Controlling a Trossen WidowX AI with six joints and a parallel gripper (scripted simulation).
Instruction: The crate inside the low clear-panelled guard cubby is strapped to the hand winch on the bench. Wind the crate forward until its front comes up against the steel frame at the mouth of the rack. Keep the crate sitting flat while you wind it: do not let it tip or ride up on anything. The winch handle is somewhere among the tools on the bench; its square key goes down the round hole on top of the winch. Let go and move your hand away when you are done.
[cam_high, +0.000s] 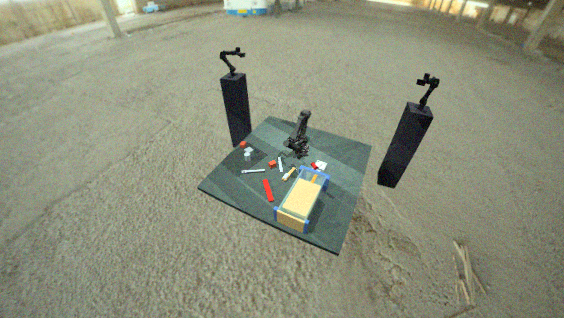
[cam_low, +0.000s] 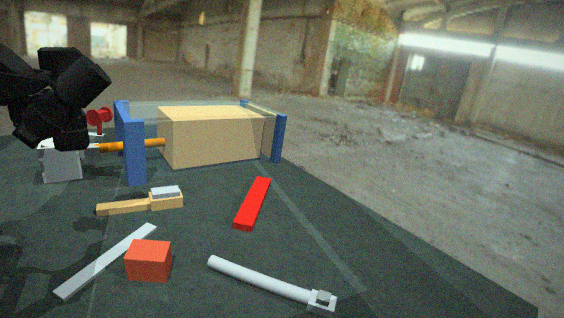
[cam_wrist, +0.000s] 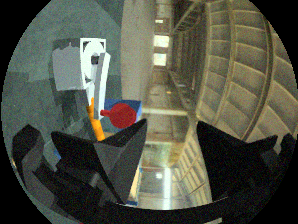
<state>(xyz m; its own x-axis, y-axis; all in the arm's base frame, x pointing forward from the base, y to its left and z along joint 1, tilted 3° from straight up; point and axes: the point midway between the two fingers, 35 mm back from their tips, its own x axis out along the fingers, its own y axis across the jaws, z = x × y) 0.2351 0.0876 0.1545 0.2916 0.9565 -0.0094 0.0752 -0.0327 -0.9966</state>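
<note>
Now: gripper tip 90 mm above the red knob, 70 mm to the right of it and 60 mm short of it. Also, from my gripper tip: wooden-handled tool: 210 mm below, 140 mm to the right, 100 mm ahead; then winch: 190 mm below, 100 mm to the left, 60 mm behind; then winch handle: 110 mm below, 80 mm to the left, 20 mm ahead.
</note>
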